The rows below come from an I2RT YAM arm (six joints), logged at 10 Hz.
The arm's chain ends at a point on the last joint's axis. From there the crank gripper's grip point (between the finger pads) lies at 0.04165 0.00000 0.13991 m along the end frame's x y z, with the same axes.
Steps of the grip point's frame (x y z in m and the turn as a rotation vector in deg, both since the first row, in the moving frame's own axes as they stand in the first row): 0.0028 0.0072 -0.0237 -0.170 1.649 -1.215; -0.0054 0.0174 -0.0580 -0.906 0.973 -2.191; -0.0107 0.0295 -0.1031 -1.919 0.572 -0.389; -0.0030 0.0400 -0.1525 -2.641 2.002 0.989; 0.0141 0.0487 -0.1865 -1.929 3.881 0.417; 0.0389 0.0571 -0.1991 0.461 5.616 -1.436; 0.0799 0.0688 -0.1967 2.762 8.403 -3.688; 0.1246 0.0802 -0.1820 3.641 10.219 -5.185
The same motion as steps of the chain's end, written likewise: -0.0012 0.0077 -0.0224 -0.170 1.649 -1.215; -0.0078 0.0168 -0.0573 -0.906 0.973 -2.191; -0.0121 0.0251 -0.1026 -1.919 0.572 -0.389; -0.0078 0.0328 -0.1508 -2.641 2.002 0.989; 0.0047 0.0437 -0.1833 -1.929 3.881 0.417; 0.0254 0.0594 -0.1943 0.461 5.616 -1.436; 0.0602 0.0787 -0.1889 2.762 8.403 -3.688; 0.1011 0.0937 -0.1720 3.641 10.219 -5.185
